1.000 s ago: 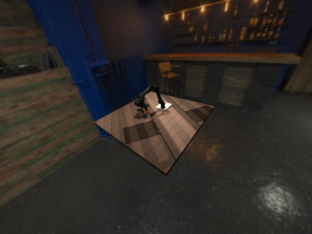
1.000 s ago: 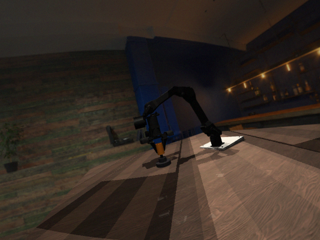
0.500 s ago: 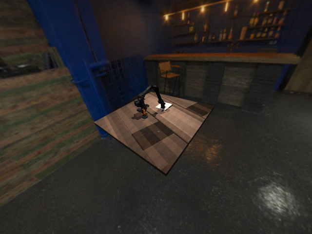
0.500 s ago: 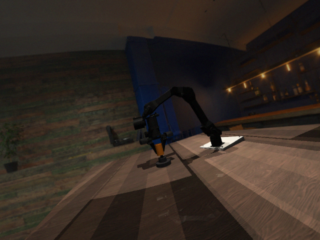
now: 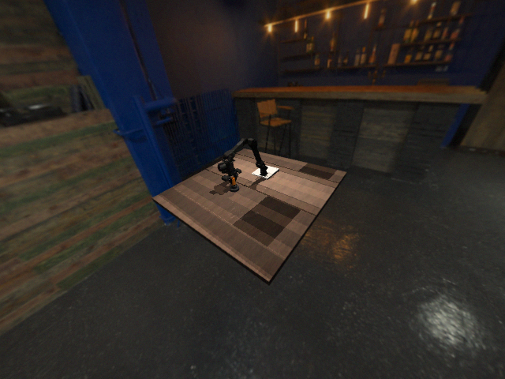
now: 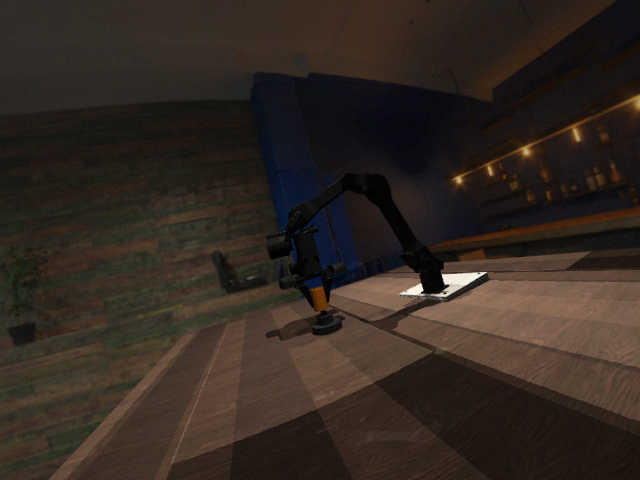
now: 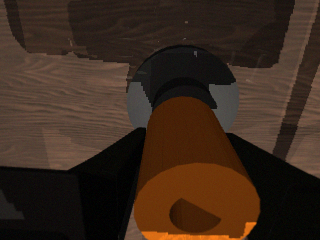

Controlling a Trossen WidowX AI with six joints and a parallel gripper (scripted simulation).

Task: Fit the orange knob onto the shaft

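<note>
Now: gripper tip 40 mm above the dark round pedestal. The rest, counted from my gripper tip: orange knob 20 mm above.
</note>
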